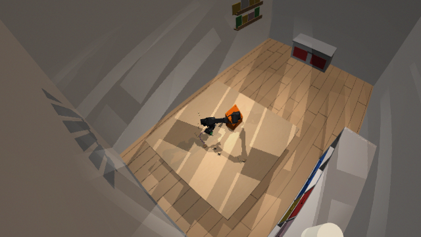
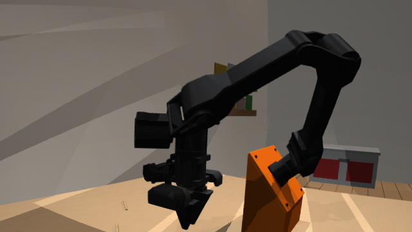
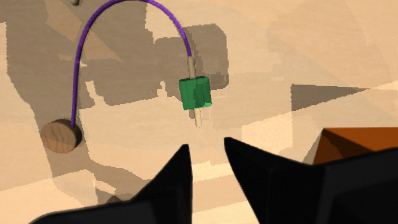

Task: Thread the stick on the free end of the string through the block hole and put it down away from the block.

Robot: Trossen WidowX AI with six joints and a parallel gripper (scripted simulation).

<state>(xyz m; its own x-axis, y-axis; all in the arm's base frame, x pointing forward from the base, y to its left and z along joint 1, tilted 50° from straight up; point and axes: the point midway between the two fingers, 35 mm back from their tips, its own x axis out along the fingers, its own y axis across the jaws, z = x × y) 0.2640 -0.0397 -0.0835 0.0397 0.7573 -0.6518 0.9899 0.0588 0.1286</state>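
My gripper tip is 70 mm above the green block and 30 mm to the left of it. The rest, counted from my gripper tip: thin wooden stick: 80 mm below, 40 mm to the right; round wooden button: 160 mm ahead, 80 mm below, 30 mm to the left.
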